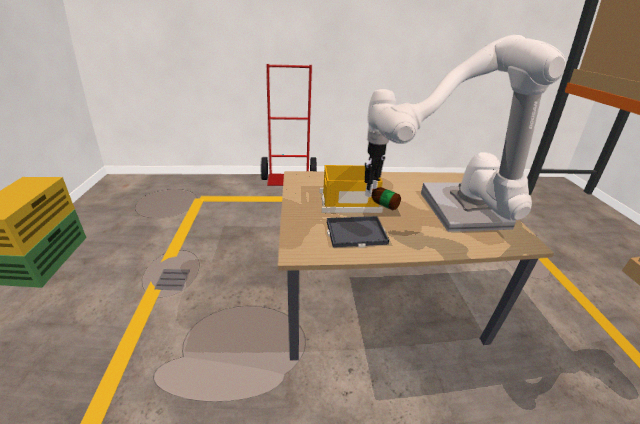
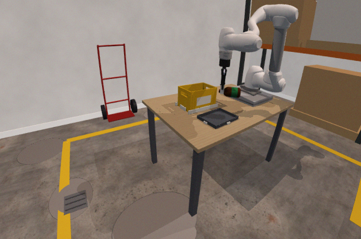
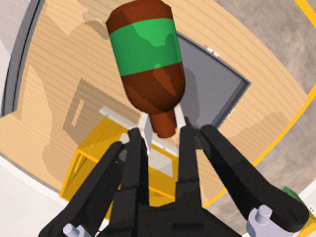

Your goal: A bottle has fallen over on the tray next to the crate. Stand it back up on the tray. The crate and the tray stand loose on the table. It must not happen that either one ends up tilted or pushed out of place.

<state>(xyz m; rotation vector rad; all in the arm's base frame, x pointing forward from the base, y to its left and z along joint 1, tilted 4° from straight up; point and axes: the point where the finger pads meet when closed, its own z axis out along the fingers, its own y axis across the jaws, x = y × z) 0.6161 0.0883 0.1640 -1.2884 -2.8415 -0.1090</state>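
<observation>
Now: the bottle 40 mm behind my hand, 40 mm to the left of it and 20 mm below it. Also, from my hand: dark tray (60 mm ahead, 40 mm to the left, 200 mm below); then yellow crate (30 mm ahead, 230 mm to the right, 130 mm below).
</observation>
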